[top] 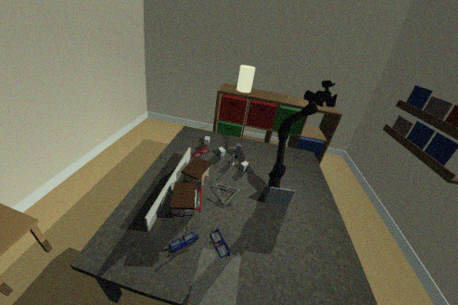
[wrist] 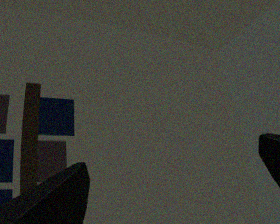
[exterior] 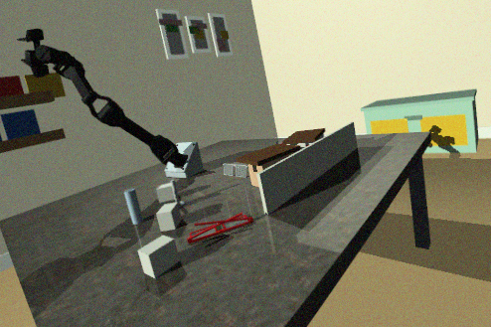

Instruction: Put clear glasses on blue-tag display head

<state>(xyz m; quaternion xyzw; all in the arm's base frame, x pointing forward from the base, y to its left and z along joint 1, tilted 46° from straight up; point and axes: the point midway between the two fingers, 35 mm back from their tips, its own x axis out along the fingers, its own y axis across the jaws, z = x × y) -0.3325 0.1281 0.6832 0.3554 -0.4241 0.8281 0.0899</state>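
Right now the pale blue cylinder is 590 mm ahead of my gripper tip, 60 mm to the left of it and 620 mm below it. Also, from my gripper tip: long white panel (950 mm ahead, 530 mm to the left, 610 mm below).
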